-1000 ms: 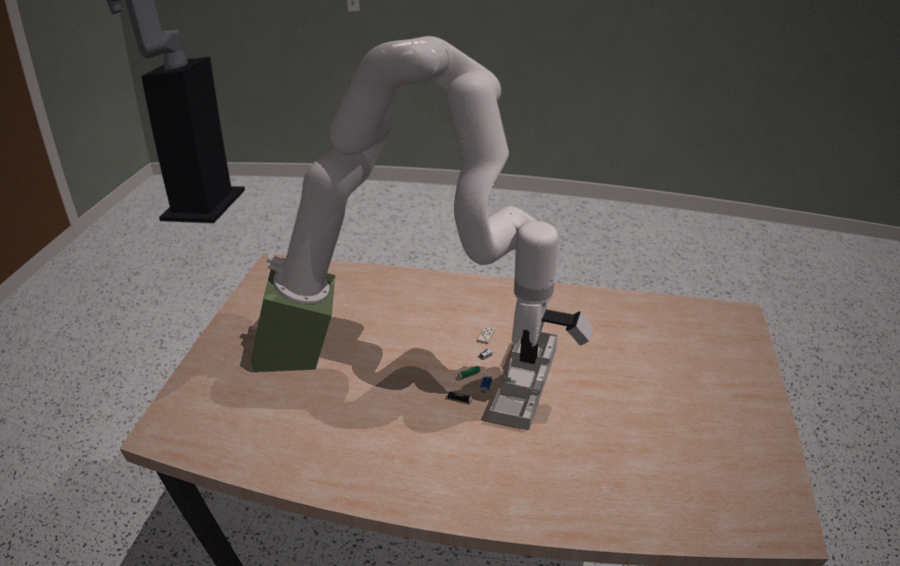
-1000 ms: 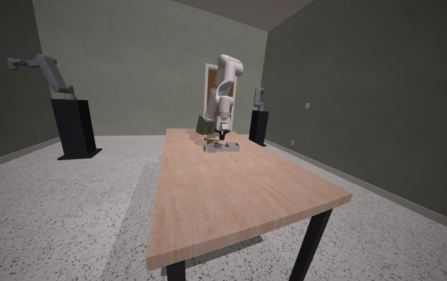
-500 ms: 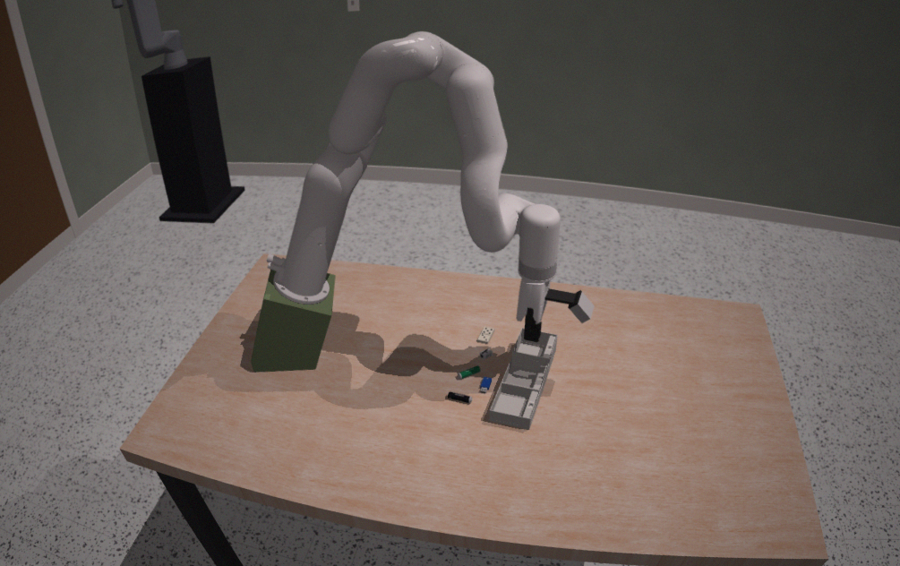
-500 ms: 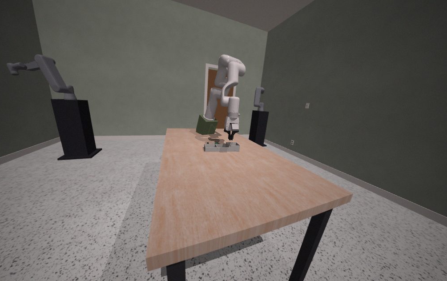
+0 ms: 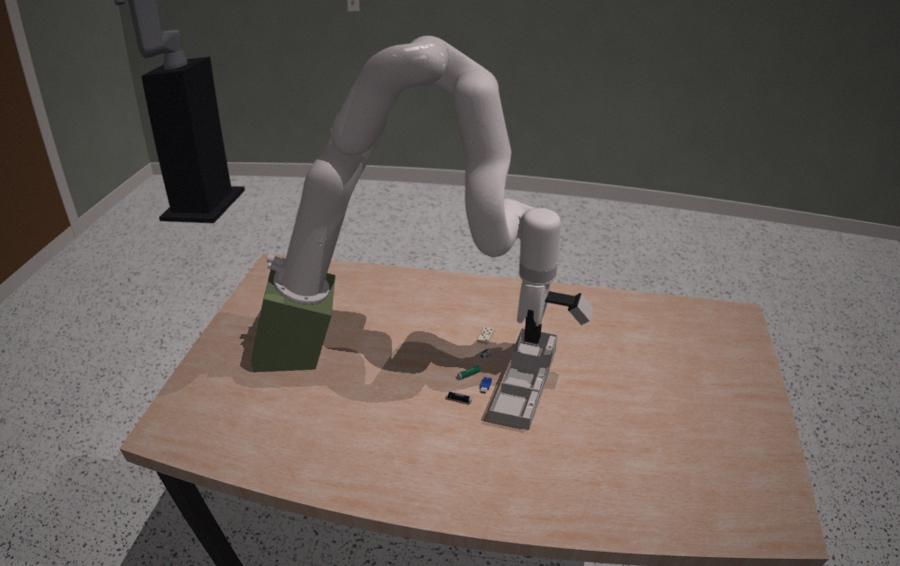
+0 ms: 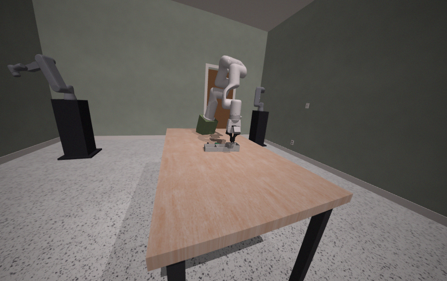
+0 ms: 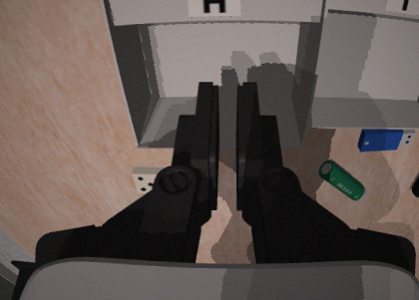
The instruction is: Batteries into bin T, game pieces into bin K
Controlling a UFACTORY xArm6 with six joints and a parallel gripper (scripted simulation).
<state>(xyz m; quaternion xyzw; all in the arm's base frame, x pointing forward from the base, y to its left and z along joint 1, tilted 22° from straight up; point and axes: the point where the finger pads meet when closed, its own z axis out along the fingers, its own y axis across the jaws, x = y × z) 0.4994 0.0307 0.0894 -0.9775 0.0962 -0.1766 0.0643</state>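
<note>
My gripper is now 11 cm past the white domino, 7 cm to the right of it and 7 cm above it. From my hand the other things lie so: bin: 1 cm behind, 8 cm to the right, 6 cm below; then grey object: 10 cm behind, 7 cm below; then blue item: 9 cm behind, 10 cm to the right, 7 cm below.
</note>
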